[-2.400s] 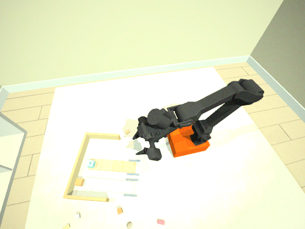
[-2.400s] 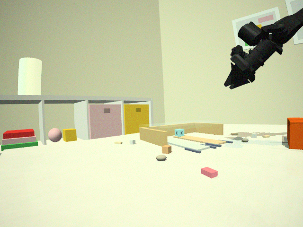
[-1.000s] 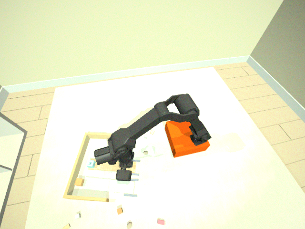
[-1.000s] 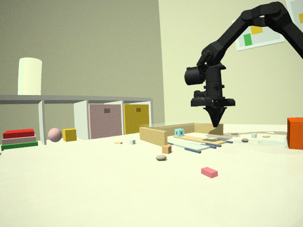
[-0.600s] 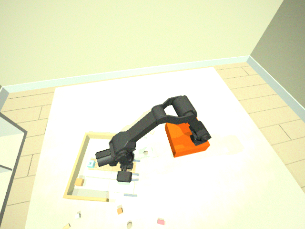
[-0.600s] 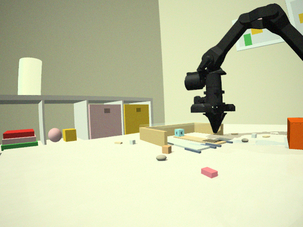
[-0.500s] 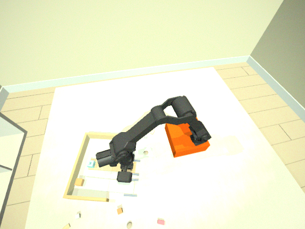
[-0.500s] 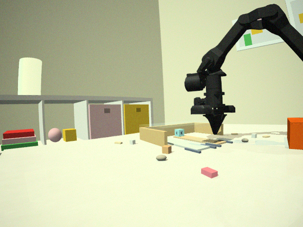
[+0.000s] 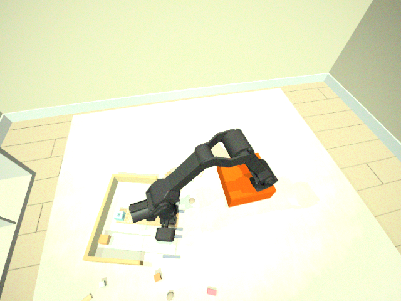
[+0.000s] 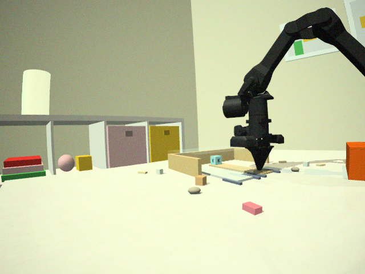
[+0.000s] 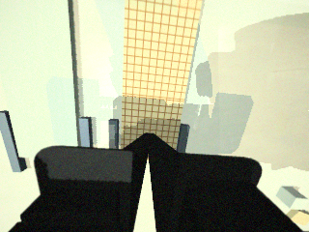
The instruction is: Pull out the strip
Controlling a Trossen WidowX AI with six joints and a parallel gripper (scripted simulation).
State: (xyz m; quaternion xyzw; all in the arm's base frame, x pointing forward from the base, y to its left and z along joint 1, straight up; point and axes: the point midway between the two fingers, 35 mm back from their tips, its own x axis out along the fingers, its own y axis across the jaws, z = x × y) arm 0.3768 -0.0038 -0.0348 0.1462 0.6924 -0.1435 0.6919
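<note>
Right now the cube is 18 cm ahead of my gripper tip, 8 cm to the right of it and 1 cm above it.
</note>
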